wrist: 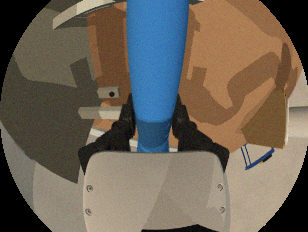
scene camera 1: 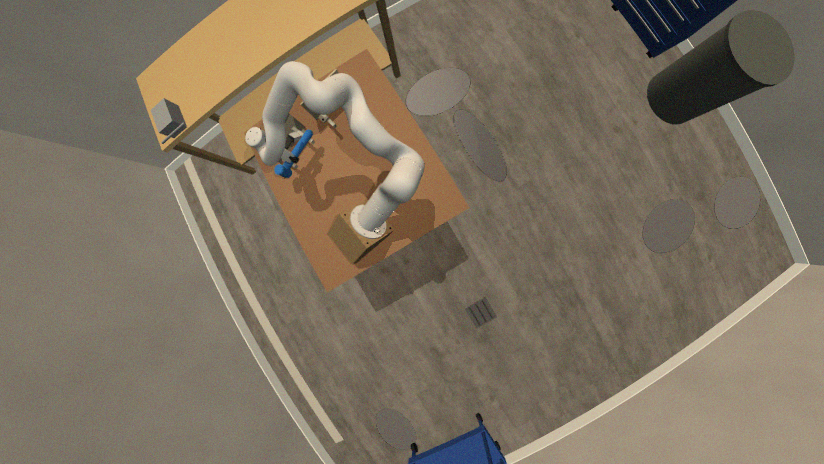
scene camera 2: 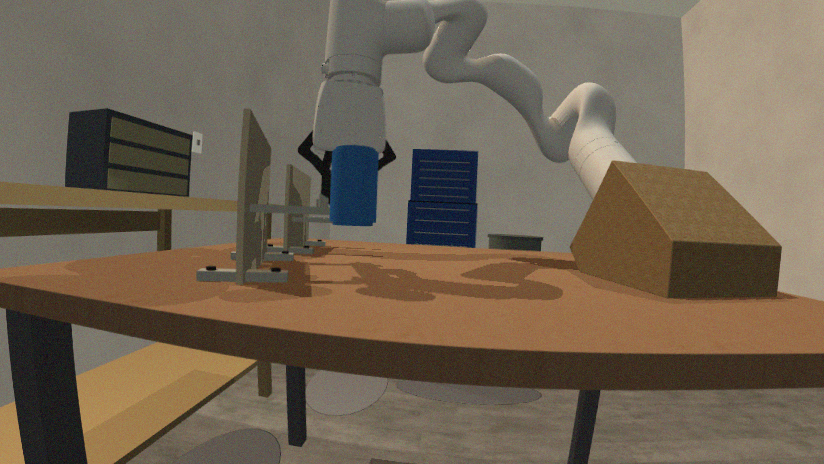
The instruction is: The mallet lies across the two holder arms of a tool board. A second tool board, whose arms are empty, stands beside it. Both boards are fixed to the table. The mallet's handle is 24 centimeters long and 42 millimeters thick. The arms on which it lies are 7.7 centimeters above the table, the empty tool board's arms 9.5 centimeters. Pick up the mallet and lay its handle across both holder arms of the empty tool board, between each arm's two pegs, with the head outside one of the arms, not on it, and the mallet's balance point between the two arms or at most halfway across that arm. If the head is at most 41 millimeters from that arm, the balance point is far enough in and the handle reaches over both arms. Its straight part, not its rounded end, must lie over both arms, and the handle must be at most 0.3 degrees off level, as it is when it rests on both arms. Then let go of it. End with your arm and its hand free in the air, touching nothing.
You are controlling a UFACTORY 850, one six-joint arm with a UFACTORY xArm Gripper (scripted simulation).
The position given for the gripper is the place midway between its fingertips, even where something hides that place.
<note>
In view: the gripper (scene camera 2: 345, 204), a blue mallet (scene camera 2: 354, 173), a tool board (scene camera 2: 296, 226) and a tool board (scene camera 2: 255, 154).
</note>
